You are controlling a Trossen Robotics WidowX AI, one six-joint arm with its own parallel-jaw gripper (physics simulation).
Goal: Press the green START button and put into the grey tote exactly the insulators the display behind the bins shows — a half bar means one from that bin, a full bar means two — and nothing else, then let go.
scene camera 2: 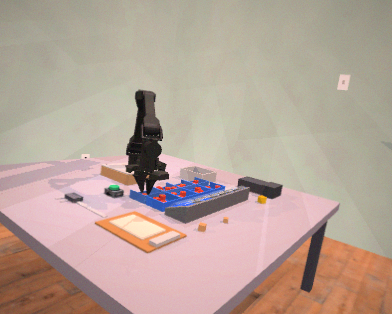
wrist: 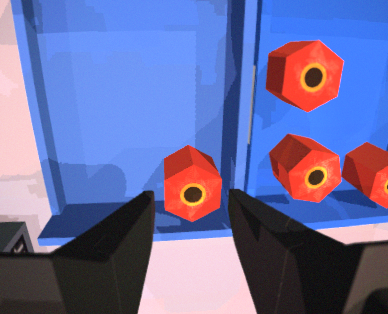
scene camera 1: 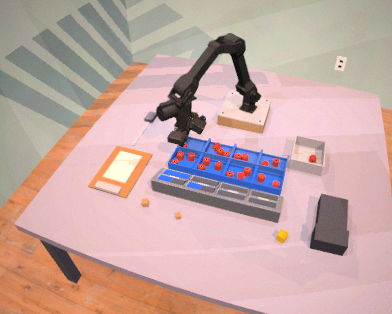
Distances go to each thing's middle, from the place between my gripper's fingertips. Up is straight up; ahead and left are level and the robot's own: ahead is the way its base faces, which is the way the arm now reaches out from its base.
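The grey tote (scene camera 1: pixel 303 147) has my gripper 190 mm past it, 460 mm to the right of it and 10 mm above it. The dark box (scene camera 1: pixel 330 234) is 630 mm to the left of my gripper and 100 mm ahead of it. Going by their middles, the grey tote is the nearest to my gripper of the things named here.
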